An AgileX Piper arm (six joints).
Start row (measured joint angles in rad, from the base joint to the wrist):
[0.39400, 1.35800, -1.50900, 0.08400, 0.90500, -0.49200]
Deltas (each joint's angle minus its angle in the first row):
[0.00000, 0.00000, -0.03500, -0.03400, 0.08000, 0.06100]
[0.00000, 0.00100, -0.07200, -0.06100, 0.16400, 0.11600]
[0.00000, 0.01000, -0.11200, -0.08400, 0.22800, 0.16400]
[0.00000, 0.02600, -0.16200, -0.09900, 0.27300, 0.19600]
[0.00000, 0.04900, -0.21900, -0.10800, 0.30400, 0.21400]
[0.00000, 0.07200, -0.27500, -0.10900, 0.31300, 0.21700]
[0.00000, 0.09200, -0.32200, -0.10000, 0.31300, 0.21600]
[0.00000, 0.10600, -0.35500, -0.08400, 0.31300, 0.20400]
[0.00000, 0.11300, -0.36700, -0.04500, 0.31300, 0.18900]
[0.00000, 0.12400, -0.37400, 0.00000, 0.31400, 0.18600]
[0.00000, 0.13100, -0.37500, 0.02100, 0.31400, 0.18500]
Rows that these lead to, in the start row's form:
[0.39400, 1.35800, -1.54400, 0.05000, 0.98500, -0.43100]
[0.39400, 1.35900, -1.58100, 0.02300, 1.06900, -0.37600]
[0.39400, 1.36800, -1.62100, 0.00000, 1.13300, -0.32800]
[0.39400, 1.38400, -1.67100, -0.01500, 1.17800, -0.29600]
[0.39400, 1.40700, -1.72800, -0.02400, 1.20900, -0.27800]
[0.39400, 1.43000, -1.78400, -0.02500, 1.21800, -0.27500]
[0.39400, 1.45000, -1.83100, -0.01600, 1.21800, -0.27600]
[0.39400, 1.46400, -1.86400, 0.00000, 1.21800, -0.28800]
[0.39400, 1.47100, -1.87600, 0.03900, 1.21800, -0.30300]
[0.39400, 1.48200, -1.88300, 0.08400, 1.21900, -0.30600]
[0.39400, 1.48900, -1.88400, 0.10500, 1.21900, -0.30700]

